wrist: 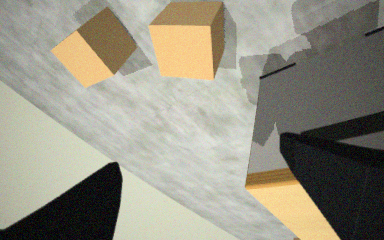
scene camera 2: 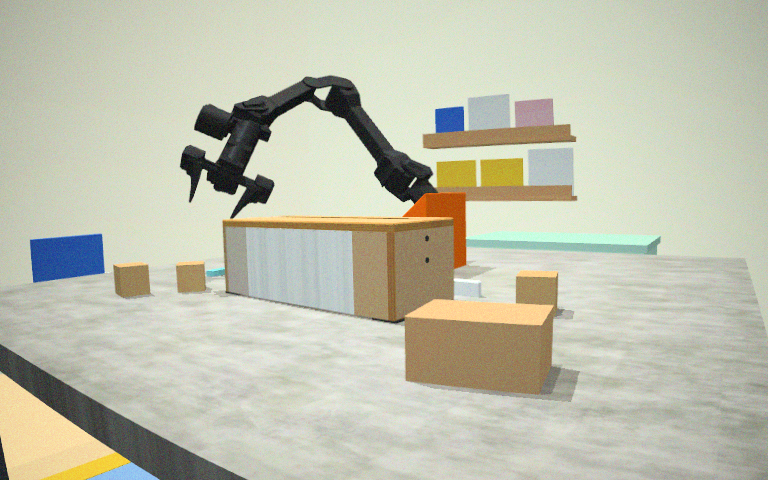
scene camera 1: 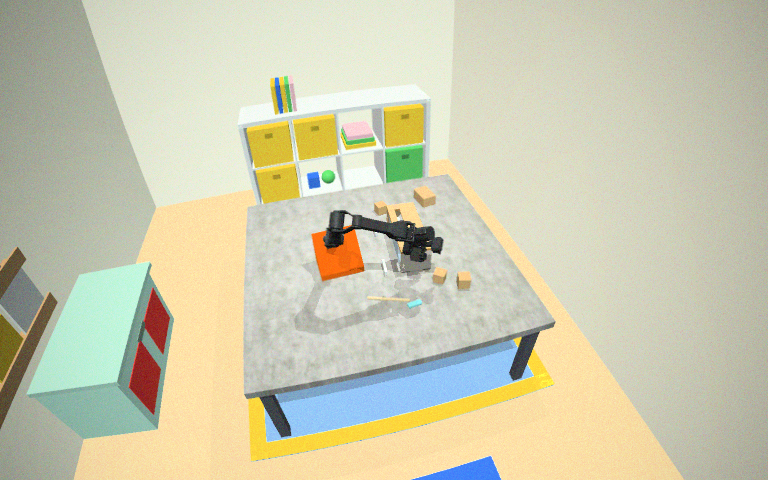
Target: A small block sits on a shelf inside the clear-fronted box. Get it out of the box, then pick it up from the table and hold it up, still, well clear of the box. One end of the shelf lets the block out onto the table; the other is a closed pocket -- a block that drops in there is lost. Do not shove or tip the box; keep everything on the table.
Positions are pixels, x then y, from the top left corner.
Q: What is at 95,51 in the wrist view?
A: A tan cube.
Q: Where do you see a wooden box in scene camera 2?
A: At 382,267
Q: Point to a wooden box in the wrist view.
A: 327,97
